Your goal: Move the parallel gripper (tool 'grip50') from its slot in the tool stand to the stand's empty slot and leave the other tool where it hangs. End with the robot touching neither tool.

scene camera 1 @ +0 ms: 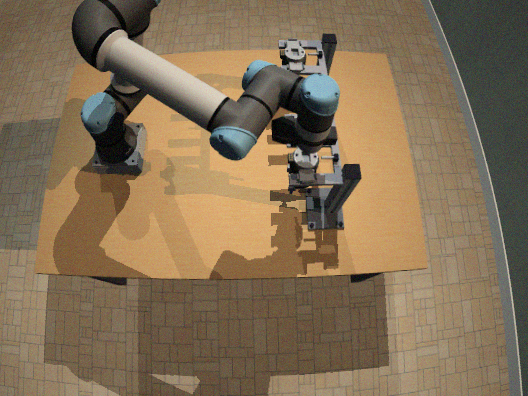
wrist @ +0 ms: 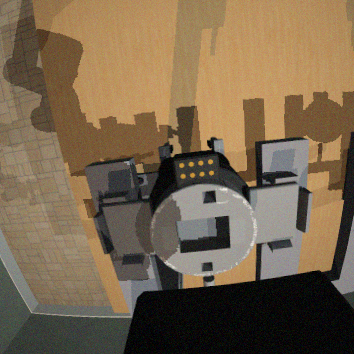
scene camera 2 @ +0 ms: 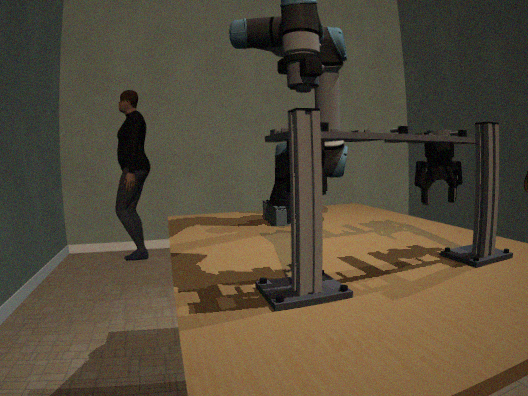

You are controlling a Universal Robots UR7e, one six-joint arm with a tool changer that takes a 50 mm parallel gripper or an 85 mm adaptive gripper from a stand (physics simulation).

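Frame: origin at the arm's base, x left, y back, z up, level; millimetres.
Seen in the pictures: hand, its tool point: (scene camera 2: pixel 303 86); arm's base, origin of its link: (scene camera 1: pixel 116 144).
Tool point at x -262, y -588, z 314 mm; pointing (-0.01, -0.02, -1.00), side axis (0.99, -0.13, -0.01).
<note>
Offsets run from my tool point to a thing's middle. "spot": to the spot under its first point.
The arm's bare tool flange (scene camera 2: pixel 301 84) is above the stand, apart from both tools. The parallel gripper (wrist: pixel 190 148) sits in the stand's near end slot, its two fingertips apart with nothing between them. Its round coupling plate @[spot: dx -11, dy -21, dz -80 mm] (scene camera 1: pixel 314 159) (wrist: pixel 242 225) faces up, uncovered, between the slot's two arms. In scene camera 2 the near post hides it. The adaptive gripper (scene camera 2: pixel 438 192) hangs open in the far end slot, its coupling plate @[spot: dx +357, dy -48, dz -92 mm] (scene camera 1: pixel 295 54) up. The stand's middle slot is mostly hidden under the wrist in scene camera 1.
The tool stand has a near post @[spot: dx -76, dy -108, dz -149 mm] (scene camera 1: pixel 346 187) (scene camera 2: pixel 306 200) and a far post (scene camera 1: pixel 328 50) (scene camera 2: pixel 486 190), both rising above the crossbar. A person (scene camera 2: pixel 131 150) stands on the floor beyond the table's left edge. A black part of the wrist (wrist: pixel 240 320) fills the wrist view's bottom.
</note>
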